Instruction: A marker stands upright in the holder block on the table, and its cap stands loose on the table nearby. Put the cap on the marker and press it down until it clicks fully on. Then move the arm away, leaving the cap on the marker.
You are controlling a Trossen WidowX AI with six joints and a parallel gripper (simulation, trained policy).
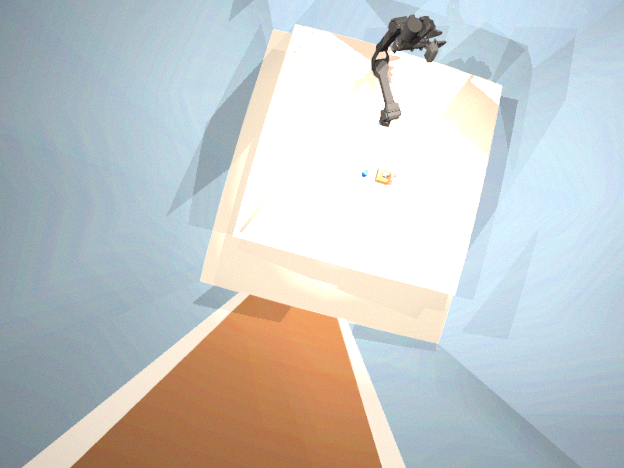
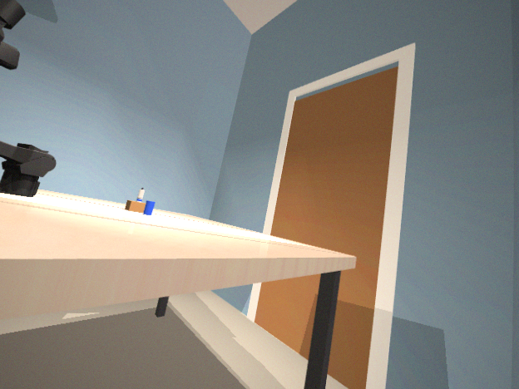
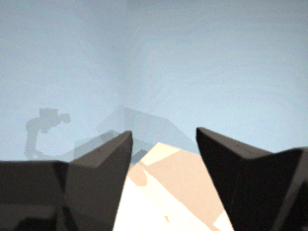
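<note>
The blue cap is 550 mm ahead of my gripper tip, 130 mm to the right of it and 340 mm below it. From my gripper tip the other things lie so: holder block 530 mm ahead, 30 mm to the right, 350 mm below.
</note>
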